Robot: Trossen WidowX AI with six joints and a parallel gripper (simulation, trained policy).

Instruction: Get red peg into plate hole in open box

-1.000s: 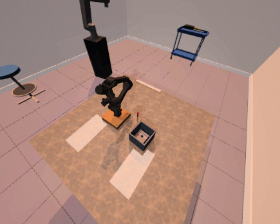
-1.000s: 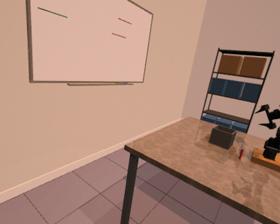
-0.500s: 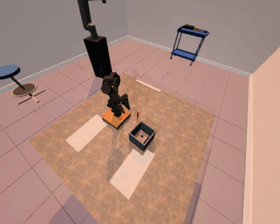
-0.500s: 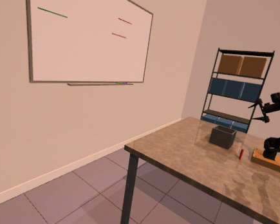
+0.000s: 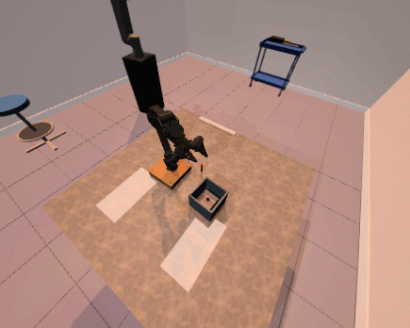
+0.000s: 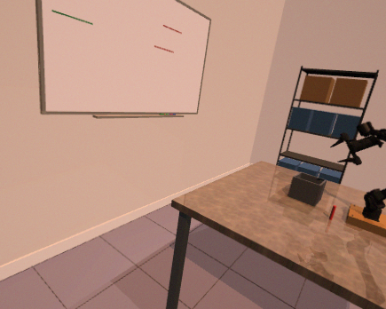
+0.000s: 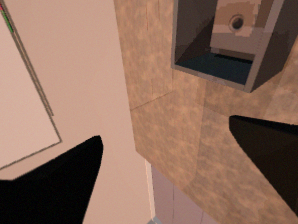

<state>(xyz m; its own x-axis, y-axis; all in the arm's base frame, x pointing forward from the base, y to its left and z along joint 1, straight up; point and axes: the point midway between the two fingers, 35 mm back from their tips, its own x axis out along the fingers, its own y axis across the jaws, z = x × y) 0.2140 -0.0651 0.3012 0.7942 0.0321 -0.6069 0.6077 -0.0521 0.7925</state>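
Right now my gripper tip is 29 cm above the red peg, 15 cm to the right of it and 6 cm past it. Round my gripper tip: plate: 28 cm below, 8 cm ahead, 6 cm to the right.
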